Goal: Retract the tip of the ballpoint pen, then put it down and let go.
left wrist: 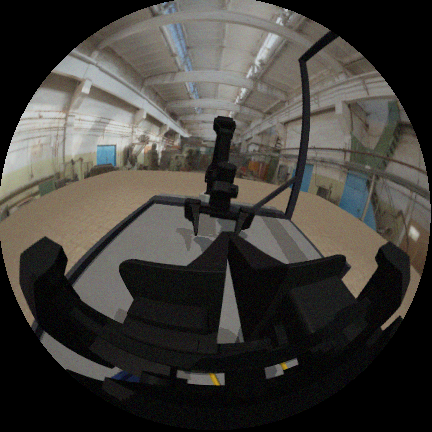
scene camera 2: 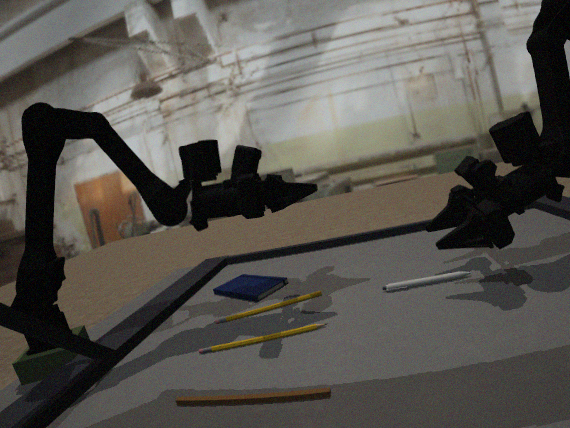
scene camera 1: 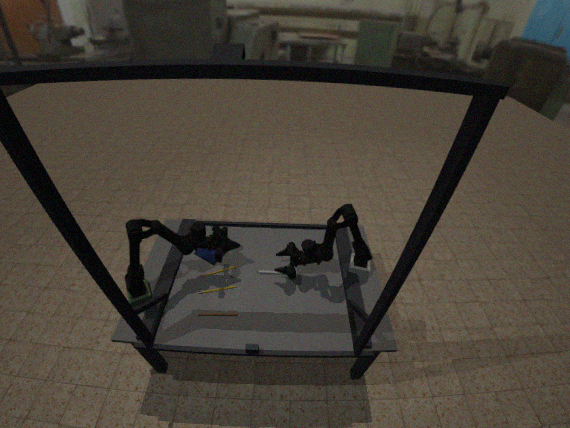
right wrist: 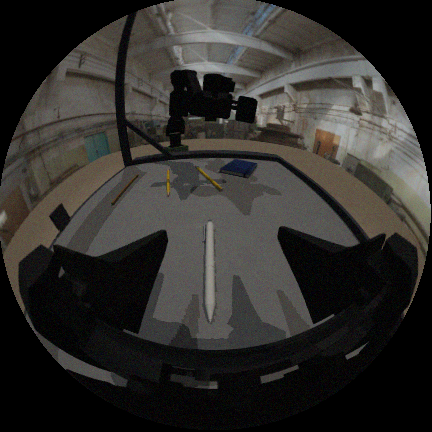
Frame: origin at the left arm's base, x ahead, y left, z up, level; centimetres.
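Seen in the pictures: left gripper, fingertip midpoint: (left wrist: 226, 236) (scene camera 2: 317, 187) (scene camera 1: 240, 245) (right wrist: 215, 101); right gripper, fingertip midpoint: (left wrist: 215, 237) (scene camera 2: 431, 237) (scene camera 1: 275, 262) (right wrist: 223, 234); left arm's base, origin of the base link: (scene camera 1: 138, 291) (right wrist: 175, 145); right arm's base, origin of the base link: (scene camera 1: 360, 261).
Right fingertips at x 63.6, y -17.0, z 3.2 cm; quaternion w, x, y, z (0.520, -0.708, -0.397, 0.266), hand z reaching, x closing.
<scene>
Offsets run from my right fingertips to a thing's top centre.
The white ballpoint pen @(dx -2.2, dy -0.2, dz -5.9 cm) (scene camera 1: 265, 272) (scene camera 2: 425, 281) (right wrist: 210, 270) lies flat on the table. In the right wrist view its tapered end points toward the camera and its clip is at the far end, on the left side. Whether the writing tip is out is too small to tell. My right gripper (scene camera 1: 277, 262) (scene camera 2: 433, 237) (right wrist: 223, 234) is open and empty, above the table near the pen's tapered end; in its wrist view the pen lies between the two fingers, below them. My left gripper (scene camera 1: 239, 245) (scene camera 2: 316, 187) (left wrist: 226, 236) is shut and empty, raised above the table, away from the pen.
A blue book @(dx -25.6, dy +26.7, dz -6.0 cm) (scene camera 2: 250, 286) (right wrist: 239, 168), two yellow pencils @(dx -25.3, dy +13.0, dz -6.6 cm) (scene camera 2: 270, 306) @(dx -29.1, dy +3.0, dz -6.4 cm) (scene camera 2: 262, 338) and an orange-brown stick @(dx -34.1, dy -9.2, dz -6.6 cm) (scene camera 2: 255, 397) (scene camera 1: 218, 314) lie left of the pen in the scene views. Dark frame posts (scene camera 1: 65, 215) (scene camera 1: 425, 235) stand at the table's sides.
</scene>
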